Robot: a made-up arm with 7 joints.
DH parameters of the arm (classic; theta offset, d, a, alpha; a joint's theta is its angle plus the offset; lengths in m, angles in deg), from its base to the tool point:
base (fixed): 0 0 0 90
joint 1: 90 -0.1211 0 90
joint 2: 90 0 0 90
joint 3: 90 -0.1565 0 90
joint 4: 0 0 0 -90
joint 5: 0 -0.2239 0 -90
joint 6: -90 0 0 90
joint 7: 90 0 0 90
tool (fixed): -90 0 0 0
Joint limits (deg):
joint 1: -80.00..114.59
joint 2: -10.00..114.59
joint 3: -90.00..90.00
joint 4: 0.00..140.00
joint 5: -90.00..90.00
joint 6: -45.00..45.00
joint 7: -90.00..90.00
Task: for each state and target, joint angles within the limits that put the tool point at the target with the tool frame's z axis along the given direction. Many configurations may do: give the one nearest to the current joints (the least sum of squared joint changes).
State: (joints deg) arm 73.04 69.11 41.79 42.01 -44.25 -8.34 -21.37
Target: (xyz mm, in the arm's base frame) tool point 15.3 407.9 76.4 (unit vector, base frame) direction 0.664 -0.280 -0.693
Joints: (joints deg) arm 62.93 48.36 70.03 78.73 -49.43 -24.08 -25.39
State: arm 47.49 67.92 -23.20 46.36 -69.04 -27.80 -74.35
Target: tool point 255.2 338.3 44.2 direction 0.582 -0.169 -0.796
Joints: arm 54.38 48.81 1.95 55.56 -36.41 -27.80 -90.00
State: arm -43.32 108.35 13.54 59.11 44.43 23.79 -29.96
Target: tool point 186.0 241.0 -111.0 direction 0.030 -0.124 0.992
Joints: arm -32.75 111.98 -9.99 100.97 72.22 45.00 17.26
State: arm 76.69 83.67 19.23 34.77 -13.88 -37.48 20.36
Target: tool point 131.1 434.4 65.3 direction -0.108 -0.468 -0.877
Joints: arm 59.89 53.69 44.60 50.07 -7.34 -30.79 6.34
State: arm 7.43 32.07 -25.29 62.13 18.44 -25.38 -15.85
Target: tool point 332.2 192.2 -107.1 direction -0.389 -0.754 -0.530
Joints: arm 47.48 18.40 -12.64 41.78 14.06 -45.00 -51.11
